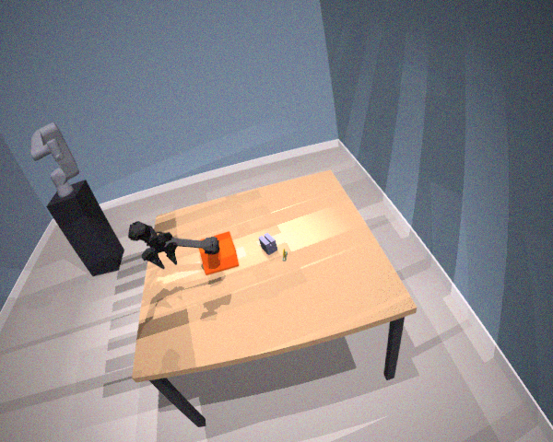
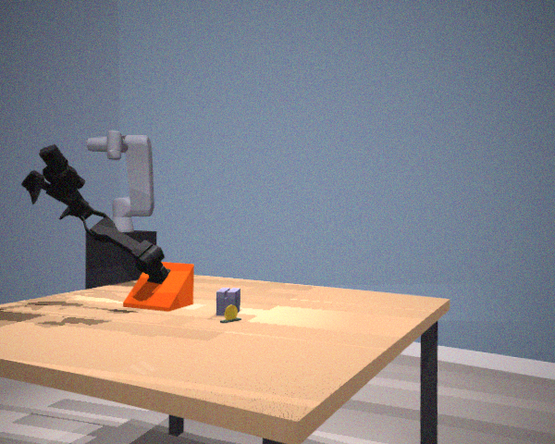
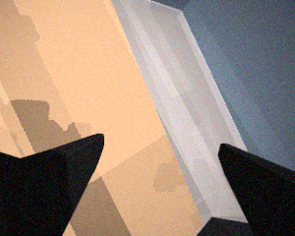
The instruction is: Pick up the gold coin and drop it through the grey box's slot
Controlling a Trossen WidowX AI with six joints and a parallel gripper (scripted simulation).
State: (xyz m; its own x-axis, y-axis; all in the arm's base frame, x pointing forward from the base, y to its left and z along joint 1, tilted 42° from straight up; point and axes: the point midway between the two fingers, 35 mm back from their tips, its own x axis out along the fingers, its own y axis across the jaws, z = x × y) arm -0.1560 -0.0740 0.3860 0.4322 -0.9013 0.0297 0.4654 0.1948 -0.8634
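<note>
My gripper tip is now 49 cm short of the gold coin, 30 cm above it and 24 cm to the right of it.
</note>
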